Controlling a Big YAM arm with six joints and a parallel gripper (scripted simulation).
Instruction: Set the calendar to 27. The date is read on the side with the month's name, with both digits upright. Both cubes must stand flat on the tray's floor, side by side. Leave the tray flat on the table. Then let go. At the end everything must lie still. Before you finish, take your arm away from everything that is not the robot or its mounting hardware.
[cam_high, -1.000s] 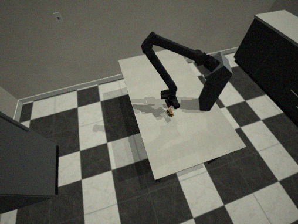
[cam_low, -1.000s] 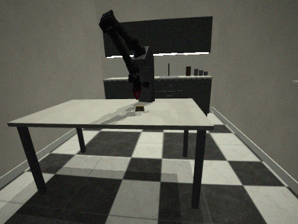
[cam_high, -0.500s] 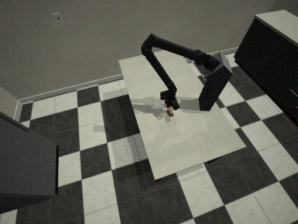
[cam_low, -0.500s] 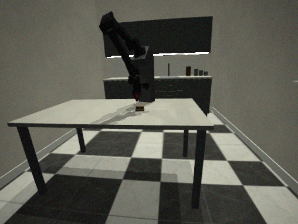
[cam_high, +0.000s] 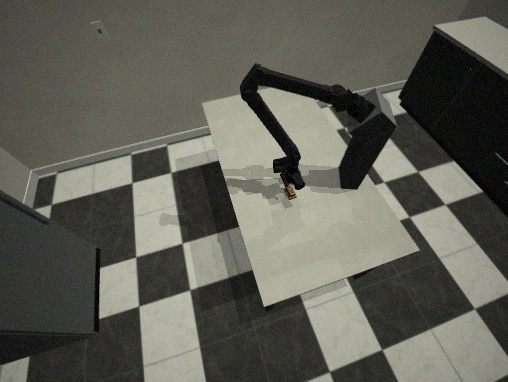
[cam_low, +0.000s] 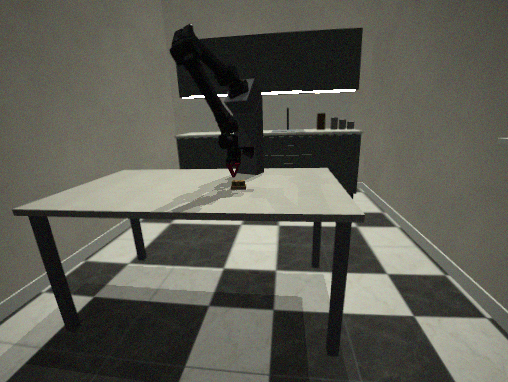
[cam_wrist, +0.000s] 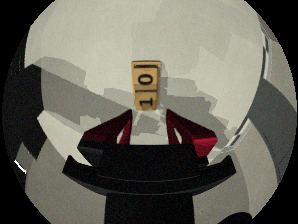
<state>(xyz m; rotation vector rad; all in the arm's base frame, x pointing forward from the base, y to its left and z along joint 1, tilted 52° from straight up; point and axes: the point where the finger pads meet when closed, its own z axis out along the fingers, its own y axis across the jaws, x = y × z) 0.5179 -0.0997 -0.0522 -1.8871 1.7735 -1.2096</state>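
The wooden tray is 20 mm to the left of my hand and 70 mm below it.
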